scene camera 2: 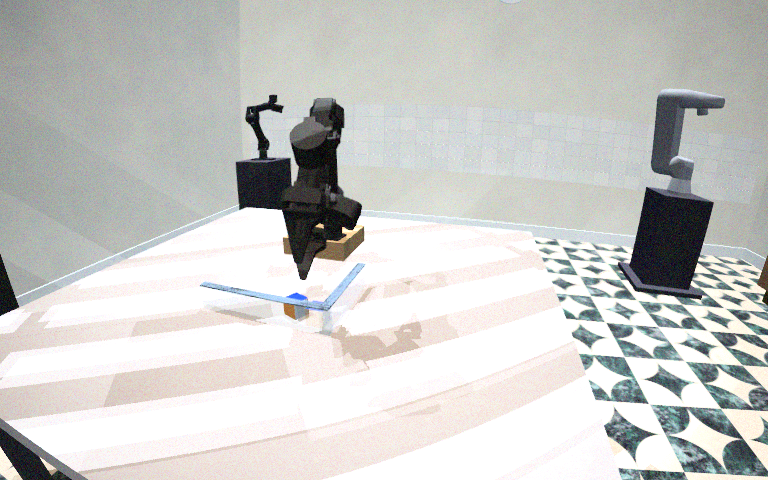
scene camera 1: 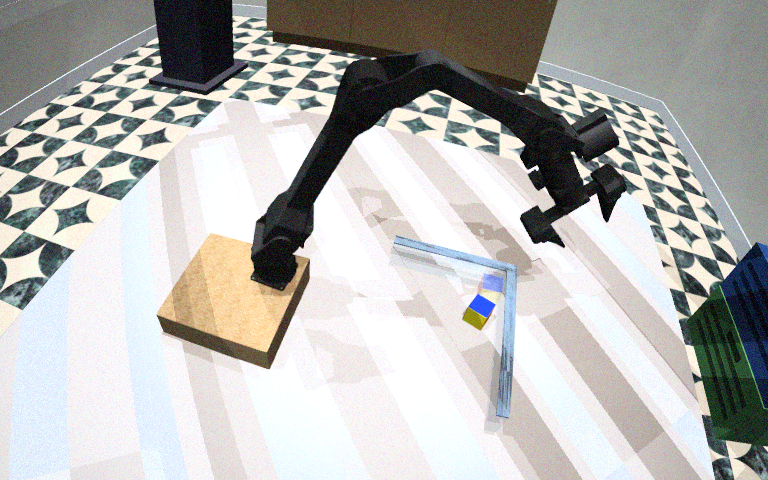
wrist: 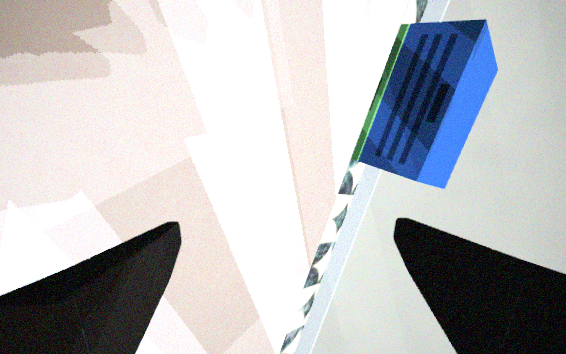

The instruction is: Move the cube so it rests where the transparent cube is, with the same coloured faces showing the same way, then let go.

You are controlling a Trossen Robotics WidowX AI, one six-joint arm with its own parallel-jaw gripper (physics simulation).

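Where they show: gripper, fingertip midpoint: (scene camera 2: 300,272) (scene camera 1: 585,233) (wrist: 289,229); arm's base, origin of the base link: (scene camera 2: 333,236) (scene camera 1: 274,272).
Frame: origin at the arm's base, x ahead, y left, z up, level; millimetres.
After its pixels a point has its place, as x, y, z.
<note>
The cube (scene camera 1: 480,312) (scene camera 2: 292,310) sits on the table inside the corner of two see-through walls. Its top is blue; a yellow side shows in scene camera 1, and an orange and a pale grey side in scene camera 2. The transparent cube (scene camera 1: 492,282) @(367, 151, -17) is nearer the corner, with a blue top and a faint yellowish side. The cube stands close beside it and is turned at an angle to it. My gripper (scene camera 1: 584,233) @(498, 201, 121) (scene camera 2: 303,276) @(498, 201, 121) (wrist: 289,229) @(498, 201, 121) is open and empty, high above the table beyond the corner. Neither cube shows in the wrist view.
Two low see-through walls with blue top rails (scene camera 1: 509,339) @(411, 17, 3) (scene camera 2: 249,292) @(410, 8, 3) meet at the corner. The arm stands on a wooden block (scene camera 1: 226,300) @(-46, -88, -2) (scene camera 2: 344,250) @(32, 53, -26). A green crate (scene camera 1: 730,367) and a blue crate (scene camera 1: 750,322) (wrist: 465,115) are beyond the table edge.
</note>
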